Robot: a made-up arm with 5 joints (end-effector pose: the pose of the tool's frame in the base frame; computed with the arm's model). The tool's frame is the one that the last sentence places.
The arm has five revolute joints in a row. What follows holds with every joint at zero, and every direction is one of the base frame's.
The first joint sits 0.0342 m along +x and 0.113 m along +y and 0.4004 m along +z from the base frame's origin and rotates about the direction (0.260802, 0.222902, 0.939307), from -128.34 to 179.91 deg.
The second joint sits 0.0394 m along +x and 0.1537 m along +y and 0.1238 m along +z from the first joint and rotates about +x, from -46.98 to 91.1 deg.
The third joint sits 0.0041 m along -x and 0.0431 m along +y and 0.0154 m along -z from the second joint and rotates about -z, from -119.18 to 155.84 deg.
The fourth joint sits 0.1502 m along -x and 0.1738 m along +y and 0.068 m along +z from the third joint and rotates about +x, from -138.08 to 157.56 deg.
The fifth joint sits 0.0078 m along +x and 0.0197 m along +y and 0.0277 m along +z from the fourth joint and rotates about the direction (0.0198, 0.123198, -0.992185), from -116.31 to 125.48 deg.
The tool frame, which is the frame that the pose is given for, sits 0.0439 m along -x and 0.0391 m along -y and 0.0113 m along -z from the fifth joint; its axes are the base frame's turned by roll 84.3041, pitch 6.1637 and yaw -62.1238 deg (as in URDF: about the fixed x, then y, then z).
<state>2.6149 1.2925 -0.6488 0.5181 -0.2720</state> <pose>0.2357 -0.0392 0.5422 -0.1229 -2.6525 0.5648</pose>
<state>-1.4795 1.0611 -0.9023 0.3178 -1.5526</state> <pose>0.1365 0.3458 0.5066 1.3355 -0.6880 1.1752</pose>
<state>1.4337 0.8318 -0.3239 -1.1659 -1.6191</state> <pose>-0.0460 0.0129 0.7787 1.2358 1.2521 1.8600</pose>
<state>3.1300 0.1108 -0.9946 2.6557 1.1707</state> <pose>0.2783 0.0773 0.4845 -1.9411 0.6464 0.7314</pose>
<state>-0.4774 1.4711 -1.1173 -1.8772 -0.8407</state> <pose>-0.1304 0.2821 0.5006 0.6945 -1.3578 0.3486</pose>
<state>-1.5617 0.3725 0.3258 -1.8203 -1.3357</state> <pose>0.4113 0.2806 0.6364 -0.0201 -0.2016 -1.7127</pose>
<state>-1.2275 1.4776 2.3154 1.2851 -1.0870</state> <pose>0.2398 0.0300 0.6208 -0.2129 1.6875 0.8110</pose>
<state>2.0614 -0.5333 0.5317 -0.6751 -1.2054</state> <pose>-0.2270 -0.0318 0.6829 0.8140 0.6700 1.4436</pose>
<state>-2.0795 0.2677 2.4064 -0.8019 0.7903</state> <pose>0.0901 -0.0955 0.7427 0.9144 -0.3289 0.6545</pose>
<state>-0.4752 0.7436 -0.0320 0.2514 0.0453</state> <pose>-0.0205 0.4460 0.6518 2.2124 -0.8337 -1.4515</pose>
